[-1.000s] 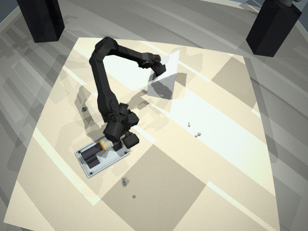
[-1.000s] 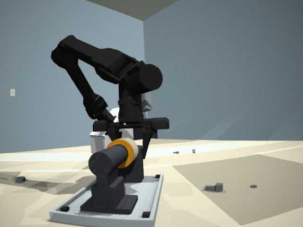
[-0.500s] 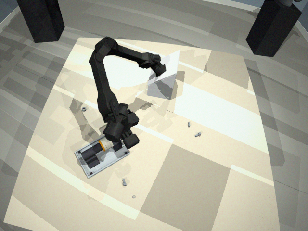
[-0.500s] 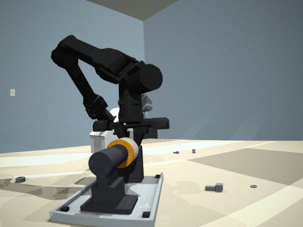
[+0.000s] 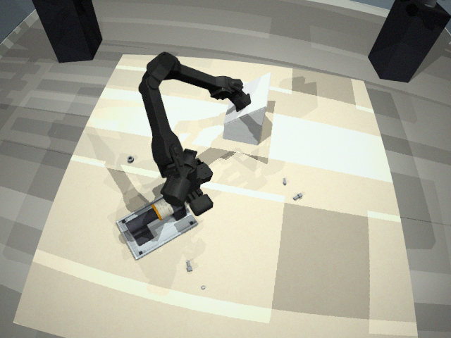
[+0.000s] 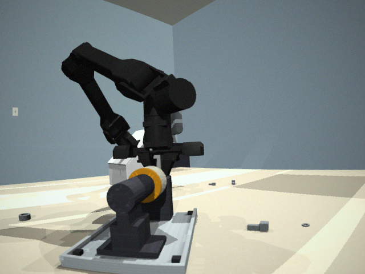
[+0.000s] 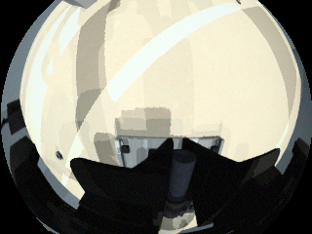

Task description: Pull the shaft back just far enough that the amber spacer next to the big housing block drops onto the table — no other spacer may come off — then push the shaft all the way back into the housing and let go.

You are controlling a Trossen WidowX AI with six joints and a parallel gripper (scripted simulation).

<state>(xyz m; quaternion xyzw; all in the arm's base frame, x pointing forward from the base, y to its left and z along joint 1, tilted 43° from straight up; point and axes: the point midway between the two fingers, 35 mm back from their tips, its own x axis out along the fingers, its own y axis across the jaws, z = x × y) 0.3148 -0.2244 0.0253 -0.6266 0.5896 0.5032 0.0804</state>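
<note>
My gripper tip is now 60 mm to the left of the grey-blue shaft, 40 mm short of it and 30 mm below it. From my gripper tip the other things lie so: nut: 230 mm to the right, 180 mm behind, 40 mm below; cream spacer: 70 mm to the right, 50 mm ahead, 30 mm above; amber spacer: 100 mm to the right, 60 mm ahead, 30 mm above.
</note>
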